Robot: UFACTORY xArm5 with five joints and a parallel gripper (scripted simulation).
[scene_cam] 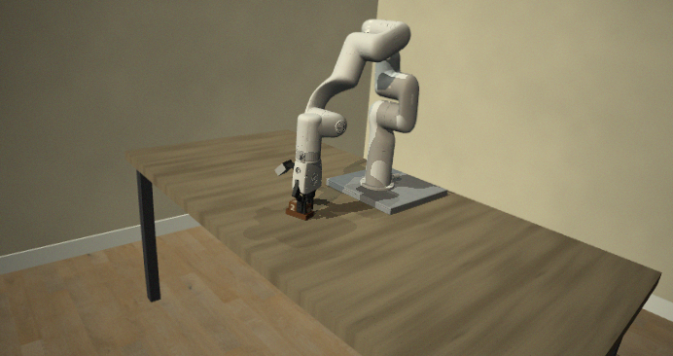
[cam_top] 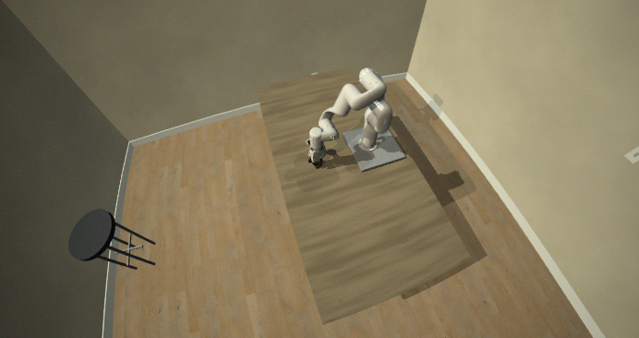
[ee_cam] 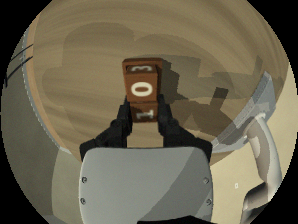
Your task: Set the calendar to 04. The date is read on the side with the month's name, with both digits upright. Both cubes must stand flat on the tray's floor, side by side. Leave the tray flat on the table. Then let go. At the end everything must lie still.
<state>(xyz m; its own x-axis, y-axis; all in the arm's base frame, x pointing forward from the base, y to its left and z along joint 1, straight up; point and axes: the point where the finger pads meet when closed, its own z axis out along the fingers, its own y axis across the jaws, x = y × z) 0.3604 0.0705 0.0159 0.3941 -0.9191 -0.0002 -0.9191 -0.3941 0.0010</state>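
My hand is 1 cm short of the brown tray, 2 cm to the left of it and 3 cm above it.
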